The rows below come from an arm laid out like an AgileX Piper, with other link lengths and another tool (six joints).
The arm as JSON. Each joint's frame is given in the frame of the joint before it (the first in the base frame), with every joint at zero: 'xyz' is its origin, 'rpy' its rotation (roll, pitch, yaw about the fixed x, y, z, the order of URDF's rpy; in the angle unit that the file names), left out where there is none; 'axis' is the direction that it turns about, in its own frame. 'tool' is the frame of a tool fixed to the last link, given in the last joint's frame.
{
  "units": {
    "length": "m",
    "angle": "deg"
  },
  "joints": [
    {
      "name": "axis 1",
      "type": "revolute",
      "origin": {
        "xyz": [
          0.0,
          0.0,
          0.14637
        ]
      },
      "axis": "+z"
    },
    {
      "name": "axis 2",
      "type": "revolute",
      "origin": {
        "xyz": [
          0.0,
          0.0,
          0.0
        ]
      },
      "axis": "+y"
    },
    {
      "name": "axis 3",
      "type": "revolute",
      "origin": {
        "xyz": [
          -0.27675,
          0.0,
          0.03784
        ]
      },
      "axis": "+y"
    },
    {
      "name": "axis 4",
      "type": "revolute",
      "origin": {
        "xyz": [
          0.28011,
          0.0,
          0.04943
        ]
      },
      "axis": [
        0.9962,
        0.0,
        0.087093
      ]
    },
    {
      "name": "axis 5",
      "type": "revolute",
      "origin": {
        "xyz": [
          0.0,
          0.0,
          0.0
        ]
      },
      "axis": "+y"
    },
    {
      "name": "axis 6",
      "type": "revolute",
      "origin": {
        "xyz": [
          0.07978,
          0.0,
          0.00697
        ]
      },
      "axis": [
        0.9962,
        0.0,
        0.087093
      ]
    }
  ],
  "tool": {
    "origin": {
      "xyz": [
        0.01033,
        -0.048,
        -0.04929
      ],
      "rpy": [
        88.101,
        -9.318,
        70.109
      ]
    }
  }
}
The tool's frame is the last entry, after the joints.
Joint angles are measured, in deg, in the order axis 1, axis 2, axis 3, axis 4, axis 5, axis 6. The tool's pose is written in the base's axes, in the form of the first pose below.
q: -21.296, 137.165, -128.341, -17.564, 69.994, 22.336
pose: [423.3 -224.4 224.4 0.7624 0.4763 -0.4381 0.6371 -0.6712 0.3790]
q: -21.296, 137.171, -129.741, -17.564, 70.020, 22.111
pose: [425.1 -225.3 230.6 0.7697 0.4749 -0.4266 0.6313 -0.6653 0.3985]
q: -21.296, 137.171, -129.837, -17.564, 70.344, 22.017
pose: [424.7 -225.2 231.2 0.7681 0.4751 -0.4293 0.6328 -0.6659 0.3952]
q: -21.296, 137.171, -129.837, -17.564, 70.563, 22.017
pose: [424.4 -225.0 231.4 0.7672 0.4748 -0.4313 0.6334 -0.6671 0.3922]
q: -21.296, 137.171, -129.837, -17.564, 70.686, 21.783
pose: [424.2 -225.2 231.6 0.7642 0.4772 -0.4339 0.6368 -0.6651 0.3900]
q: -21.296, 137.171, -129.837, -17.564, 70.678, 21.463
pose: [424.2 -225.5 231.7 0.7609 0.4806 -0.4359 0.6409 -0.6615 0.3894]
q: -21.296, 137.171, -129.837, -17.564, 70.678, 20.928
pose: [424.3 -226.1 231.9 0.7553 0.4864 -0.4393 0.6479 -0.6554 0.3882]
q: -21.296, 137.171, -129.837, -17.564, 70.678, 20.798
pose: [424.3 -226.3 232.0 0.7539 0.4878 -0.4401 0.6496 -0.6539 0.3879]
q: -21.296, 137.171, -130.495, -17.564, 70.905, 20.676
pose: [424.7 -226.5 235.1 0.7563 0.4870 -0.4369 0.6476 -0.6521 0.3942]
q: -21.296, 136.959, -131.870, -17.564, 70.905, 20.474
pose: [425.9 -227.2 242.9 0.7653 0.4848 -0.4235 0.6397 -0.6457 0.4169]
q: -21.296, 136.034, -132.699, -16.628, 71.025, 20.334
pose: [425.6 -225.7 253.5 0.7774 0.4879 -0.3970 0.6274 -0.6464 0.4342]
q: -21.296, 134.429, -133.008, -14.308, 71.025, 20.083
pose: [424.3 -221.5 266.2 0.7911 0.5016 -0.3502 0.6117 -0.6536 0.4456]
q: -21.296, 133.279, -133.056, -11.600, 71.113, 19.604
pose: [423.7 -217.0 273.8 0.7963 0.5213 -0.3068 0.6043 -0.6625 0.4426]
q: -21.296, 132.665, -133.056, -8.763, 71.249, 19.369
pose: [424.1 -212.4 276.7 0.7992 0.5394 -0.2652 0.5988 -0.6760 0.4295]
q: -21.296, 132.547, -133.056, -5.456, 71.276, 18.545
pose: [426.1 -208.1 275.6 0.7936 0.5658 -0.2238 0.6035 -0.6851 0.4080]
